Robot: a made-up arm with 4 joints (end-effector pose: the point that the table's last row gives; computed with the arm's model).
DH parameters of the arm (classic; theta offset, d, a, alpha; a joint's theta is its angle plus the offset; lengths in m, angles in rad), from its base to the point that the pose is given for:
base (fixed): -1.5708 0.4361 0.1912 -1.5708
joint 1: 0 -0.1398 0.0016 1.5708
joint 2: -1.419 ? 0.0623 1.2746
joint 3: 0 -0.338 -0.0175 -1.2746
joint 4: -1.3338 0 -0.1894 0
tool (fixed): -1.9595 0.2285 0 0
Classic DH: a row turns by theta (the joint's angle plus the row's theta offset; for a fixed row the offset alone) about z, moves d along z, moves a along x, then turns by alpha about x.
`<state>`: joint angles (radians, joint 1 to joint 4).
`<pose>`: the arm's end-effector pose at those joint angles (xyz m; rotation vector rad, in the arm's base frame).
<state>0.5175 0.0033 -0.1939 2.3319</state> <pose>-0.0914 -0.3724 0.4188 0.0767 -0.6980 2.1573</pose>
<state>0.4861 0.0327 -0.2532 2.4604</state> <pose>-0.1195 -0.3659 0.4276 -0.0461 -0.7212 2.2804</pose>
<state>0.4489 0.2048 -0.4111 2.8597</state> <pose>-0.1905 -0.3604 0.4128 -0.4463 -0.8416 2.7084</pose>
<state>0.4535 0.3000 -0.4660 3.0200</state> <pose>-0.2089 -0.3684 0.3909 -0.6349 -0.9126 2.8798</pose>
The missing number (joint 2, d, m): -0.0743
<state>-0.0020 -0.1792 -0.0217 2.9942</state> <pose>-0.2088 -0.3255 0.4919 -0.0298 -0.0012 2.8086</pose>
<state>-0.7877 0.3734 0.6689 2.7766</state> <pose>-0.0186 -0.2407 0.4817 0.9033 1.5792 2.5309</pose>
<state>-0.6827 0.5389 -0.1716 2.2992</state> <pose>-0.0052 -0.2339 0.5656 -0.3168 0.7793 2.7196</pose>
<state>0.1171 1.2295 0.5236 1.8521</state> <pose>0.0881 -0.0366 0.3979 -0.1113 -0.5710 -2.9878</pose>
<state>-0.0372 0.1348 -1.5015 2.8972</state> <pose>-0.3277 -0.3498 0.3702 -1.7058 -0.5648 1.9922</pose>
